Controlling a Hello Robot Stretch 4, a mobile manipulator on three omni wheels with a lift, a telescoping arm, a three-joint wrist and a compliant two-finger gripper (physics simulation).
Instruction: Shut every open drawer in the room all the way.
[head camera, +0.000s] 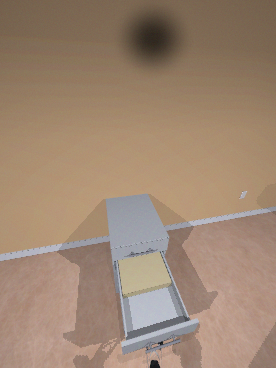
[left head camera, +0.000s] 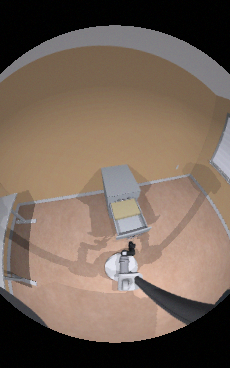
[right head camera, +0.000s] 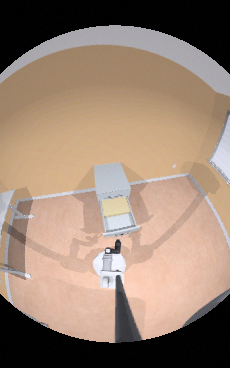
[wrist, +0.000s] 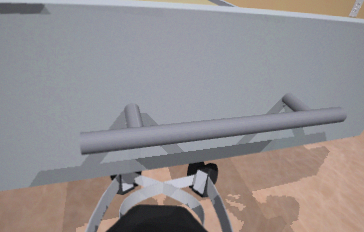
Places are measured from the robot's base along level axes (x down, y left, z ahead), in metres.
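Pixels of known places: gripper, between the fingertips: (wrist: 164, 167).
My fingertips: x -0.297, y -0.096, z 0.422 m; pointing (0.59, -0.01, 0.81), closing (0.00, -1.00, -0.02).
Ahead of a thing's pixels: the offset from my fingertips to its top centre. "pt": to the spot under its first point.
A grey cabinet {pt dx -0.321, dy +0.119, dz +0.613 m} (head camera: 135, 220) (left head camera: 120, 180) (right head camera: 111, 177) stands against the wall. Its open drawer {pt dx -0.067, dy -0.001, dz +0.127 m} (head camera: 152, 306) (left head camera: 130, 223) (right head camera: 119, 222) sticks far out towards me, with a yellow block {pt dx -0.117, dy +0.040, dz +0.289 m} (head camera: 145, 275) (left head camera: 125, 210) (right head camera: 115, 207) in its rear part. Above it, another drawer front {dx -0.303, dy +0.076, dz +0.411 m} (head camera: 135, 247) looks flush. In the wrist view the open drawer's front panel {pt dx -0.139, dy -0.016, dz -0.035 m} (wrist: 200, 65) fills much of the picture, with a grey bar handle {pt dx -0.112, dy -0.025, dz -0.067 m} (wrist: 215, 129) across it. My gripper (wrist: 164, 167) is open and empty; its fingertips show below the handle, by the panel's lower edge.
A white table-like piece (left head camera: 6, 212) stands at the far left. A white framed panel (left head camera: 224, 150) (right head camera: 223, 145) is on the right wall. A small outlet {dx -0.133, dy -1.244, dz +1.355 m} (head camera: 243, 195) is on the back wall, right of the cabinet. My white round base (left head camera: 111, 267) (right head camera: 100, 263) is in front of the drawer.
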